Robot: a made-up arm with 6 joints. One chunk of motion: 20 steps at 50 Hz.
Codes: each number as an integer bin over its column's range. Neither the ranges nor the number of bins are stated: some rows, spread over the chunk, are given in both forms.
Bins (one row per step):
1: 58 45 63 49 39 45
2: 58 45 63 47 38 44
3: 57 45 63 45 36 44
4: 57 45 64 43 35 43
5: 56 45 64 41 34 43
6: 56 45 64 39 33 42
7: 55 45 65 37 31 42
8: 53 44 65 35 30 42
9: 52 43 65 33 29 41
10: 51 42 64 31 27 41
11: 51 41 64 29 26 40
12: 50 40 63 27 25 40
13: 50 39 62 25 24 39
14: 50 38 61 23 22 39
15: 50 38 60 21 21 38
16: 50 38 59 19 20 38
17: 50 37 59 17 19 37
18: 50 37 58 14 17 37
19: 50 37 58 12 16 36
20: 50 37 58 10 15 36
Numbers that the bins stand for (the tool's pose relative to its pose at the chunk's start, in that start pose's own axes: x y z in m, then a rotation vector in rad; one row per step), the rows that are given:
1: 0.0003 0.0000 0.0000 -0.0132 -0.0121 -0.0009
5: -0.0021 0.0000 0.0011 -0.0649 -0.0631 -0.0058
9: -0.0070 -0.0022 0.0022 -0.1167 -0.1141 -0.0106
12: -0.0094 -0.0056 0.0000 -0.1555 -0.1549 -0.0130
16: -0.0094 -0.0078 -0.0044 -0.2072 -0.2060 -0.0179
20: -0.0094 -0.0089 -0.0056 -0.2654 -0.2570 -0.0227
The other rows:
2: 0.0003 0.0000 0.0000 -0.0262 -0.0223 -0.0033
3: -0.0009 0.0000 0.0000 -0.0391 -0.0427 -0.0033
4: -0.0009 0.0000 0.0011 -0.0520 -0.0529 -0.0058
6: -0.0021 0.0000 0.0011 -0.0779 -0.0733 -0.0082
7: -0.0033 0.0000 0.0022 -0.0908 -0.0937 -0.0082
8: -0.0058 -0.0011 0.0022 -0.1037 -0.1039 -0.0082
10: -0.0082 -0.0033 0.0011 -0.1296 -0.1345 -0.0106
11: -0.0082 -0.0044 0.0011 -0.1425 -0.1447 -0.0130
13: -0.0094 -0.0067 -0.0011 -0.1684 -0.1652 -0.0155
14: -0.0094 -0.0078 -0.0022 -0.1813 -0.1856 -0.0155
15: -0.0094 -0.0078 -0.0033 -0.1942 -0.1958 -0.0179
17: -0.0094 -0.0089 -0.0044 -0.2201 -0.2162 -0.0203
18: -0.0094 -0.0089 -0.0056 -0.2395 -0.2366 -0.0203
19: -0.0094 -0.0089 -0.0056 -0.2524 -0.2468 -0.0227

